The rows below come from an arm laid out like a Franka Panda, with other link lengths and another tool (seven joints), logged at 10 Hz.
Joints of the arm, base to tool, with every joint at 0 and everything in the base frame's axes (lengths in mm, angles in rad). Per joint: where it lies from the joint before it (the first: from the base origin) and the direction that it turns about. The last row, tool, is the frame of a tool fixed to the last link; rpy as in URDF.
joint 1: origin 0 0 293 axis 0 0 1
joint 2: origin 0 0 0 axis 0 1 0
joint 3: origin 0 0 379.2 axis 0 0 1
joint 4: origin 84.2 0 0 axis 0 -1 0
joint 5: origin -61 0 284.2 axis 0 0 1
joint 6: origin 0 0 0 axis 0 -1 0
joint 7: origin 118.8 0 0 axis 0 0 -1
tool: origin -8 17 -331.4 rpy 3.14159 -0.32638 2.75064
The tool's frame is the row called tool.
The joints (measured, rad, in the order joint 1, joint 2, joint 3, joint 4, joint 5, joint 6, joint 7), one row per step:
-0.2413 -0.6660 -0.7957 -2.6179 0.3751 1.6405 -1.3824
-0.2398 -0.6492 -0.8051 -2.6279 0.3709 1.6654 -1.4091
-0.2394 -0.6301 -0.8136 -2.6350 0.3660 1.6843 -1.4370
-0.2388 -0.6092 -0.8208 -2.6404 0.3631 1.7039 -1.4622
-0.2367 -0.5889 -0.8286 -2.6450 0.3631 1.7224 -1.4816
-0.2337 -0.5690 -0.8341 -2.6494 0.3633 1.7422 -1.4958
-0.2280 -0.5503 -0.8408 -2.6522 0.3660 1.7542 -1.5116
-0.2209 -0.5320 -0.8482 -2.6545 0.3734 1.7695 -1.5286
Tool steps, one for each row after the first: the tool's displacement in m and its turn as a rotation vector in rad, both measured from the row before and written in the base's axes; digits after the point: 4 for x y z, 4 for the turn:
0.0019 -0.0045 -0.0081 -0.0109 -0.0042 -0.0010
0.0008 -0.0041 -0.0076 -0.0101 -0.0020 0.0029
0.0014 -0.0046 -0.0073 -0.0103 0.0001 0.0008
0.0018 -0.0041 -0.0063 -0.0066 0.0023 -0.0026
0.0020 -0.0040 -0.0063 -0.0078 0.0058 -0.0038
0.0015 -0.0020 -0.0047 -0.0020 0.0032 0.0019
0.0031 -0.0027 -0.0041 -0.0024 -0.0012 -0.0016

